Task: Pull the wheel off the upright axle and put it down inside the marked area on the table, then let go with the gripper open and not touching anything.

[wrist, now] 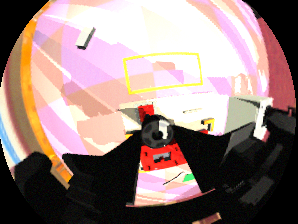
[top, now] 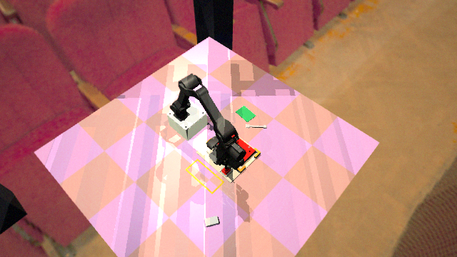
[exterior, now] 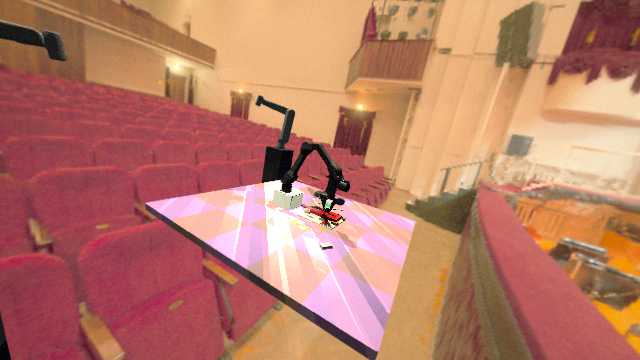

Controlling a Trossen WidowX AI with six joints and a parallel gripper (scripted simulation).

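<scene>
The axle stand is 6 cm below my gripper tip and 1 cm ahead of it. Also, from my gripper tip: small block (23 cm to the right, 14 cm ahead, 8 cm below); then black wheel (right at my gripper tip); then thin white rod (31 cm to the left, 9 cm below, 6 cm behind).
</scene>
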